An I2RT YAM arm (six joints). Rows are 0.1 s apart.
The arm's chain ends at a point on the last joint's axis. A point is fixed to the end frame.
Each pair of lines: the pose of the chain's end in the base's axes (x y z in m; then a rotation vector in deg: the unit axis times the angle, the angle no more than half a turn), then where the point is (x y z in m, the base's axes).
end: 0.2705, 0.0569, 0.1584, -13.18, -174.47, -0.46
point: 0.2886 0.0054 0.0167
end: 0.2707, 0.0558, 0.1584, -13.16, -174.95, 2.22
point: 0.2898 0.0000 0.0184
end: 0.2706, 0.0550, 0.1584, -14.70, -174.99, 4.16
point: 0.2890 -0.0043 0.0198
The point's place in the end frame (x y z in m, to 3 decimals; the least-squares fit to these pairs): -0.038 -0.048 0.139
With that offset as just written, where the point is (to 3 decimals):
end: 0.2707, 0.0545, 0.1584, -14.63, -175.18, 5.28
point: 0.290 -0.007 0.021
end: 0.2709, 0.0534, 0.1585, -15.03, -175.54, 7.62
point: 0.290 -0.011 0.023
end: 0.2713, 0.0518, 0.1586, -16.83, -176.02, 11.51
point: 0.291 -0.019 0.026
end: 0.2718, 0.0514, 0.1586, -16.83, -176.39, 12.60
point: 0.293 -0.022 0.027
